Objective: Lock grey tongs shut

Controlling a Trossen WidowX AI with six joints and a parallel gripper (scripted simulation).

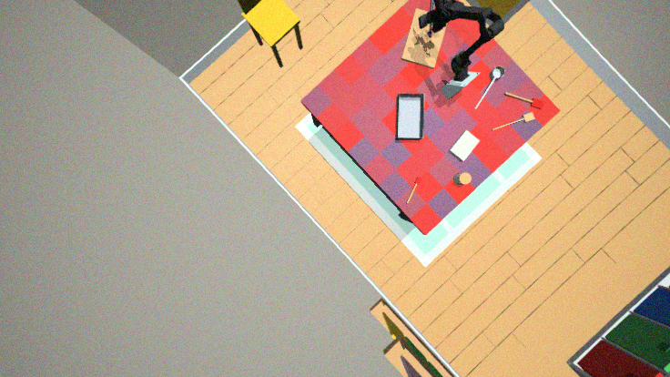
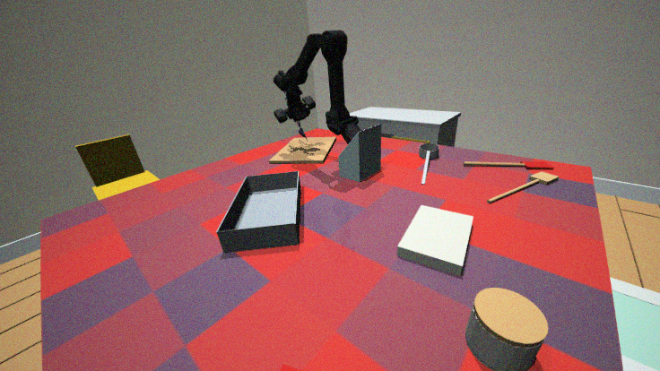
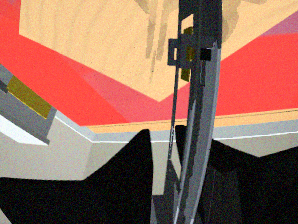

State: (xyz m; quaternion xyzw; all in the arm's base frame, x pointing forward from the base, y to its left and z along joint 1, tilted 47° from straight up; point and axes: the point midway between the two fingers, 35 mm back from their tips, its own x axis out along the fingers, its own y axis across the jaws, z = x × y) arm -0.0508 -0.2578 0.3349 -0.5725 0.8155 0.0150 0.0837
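My gripper tip is 1 cm short of the wooden board, 6 cm to the right of it and 13 cm above it. Round my gripper tip: white block (25 cm ahead, 82 cm to the left, 12 cm below); then grey roasting tin (44 cm ahead, 43 cm to the left, 11 cm below).
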